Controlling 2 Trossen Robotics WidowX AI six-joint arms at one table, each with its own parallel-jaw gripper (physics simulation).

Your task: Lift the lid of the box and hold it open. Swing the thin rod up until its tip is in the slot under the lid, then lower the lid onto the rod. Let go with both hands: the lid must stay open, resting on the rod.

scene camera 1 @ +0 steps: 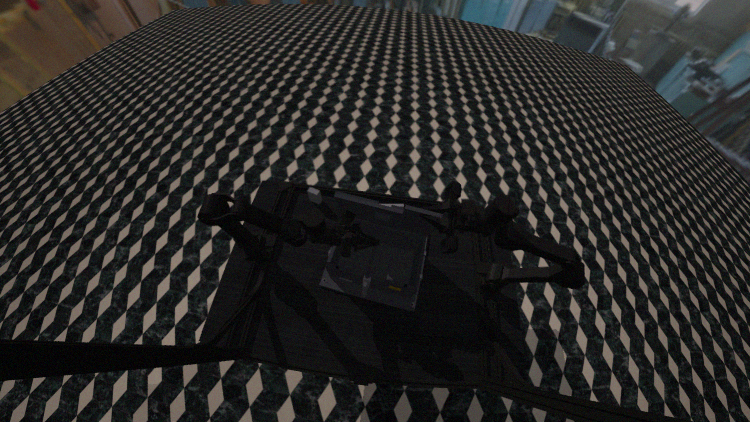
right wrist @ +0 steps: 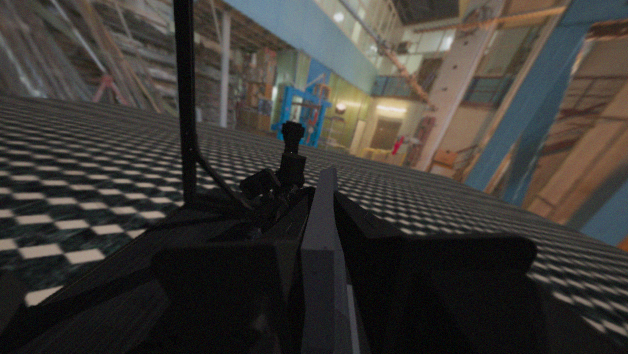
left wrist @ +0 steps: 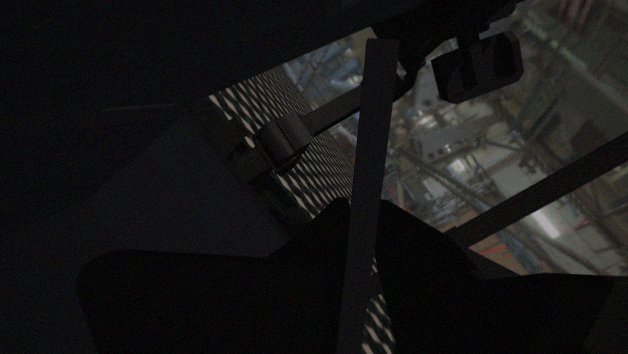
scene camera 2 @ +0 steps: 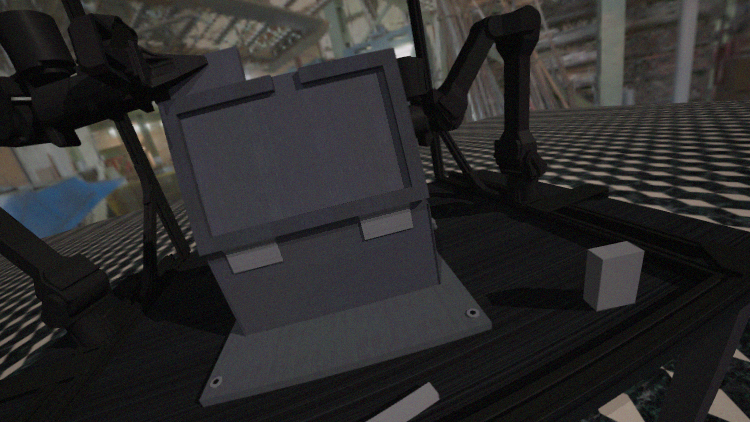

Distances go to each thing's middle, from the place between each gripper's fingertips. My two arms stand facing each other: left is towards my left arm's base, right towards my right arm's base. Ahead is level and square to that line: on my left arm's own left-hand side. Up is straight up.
Labels:
I see the thin rod [left wrist: 381, 55] 3 cm behind my left hand, 1 cm to the left of it and 3 cm below it. From my left hand the other things lie so: grey box [scene camera 2: 325, 300] (4 cm ahead, 1 cm to the right, 5 cm below); then lid [left wrist: 64, 64] (9 cm ahead, 1 cm to the right, 2 cm above).
Now: right hand 11 cm above the lid, 8 cm to the right of it and 5 cm short of it. Round my right hand: thin rod 16 cm below, 11 cm to the left, 7 cm behind; then grey box 19 cm below, 8 cm to the left.

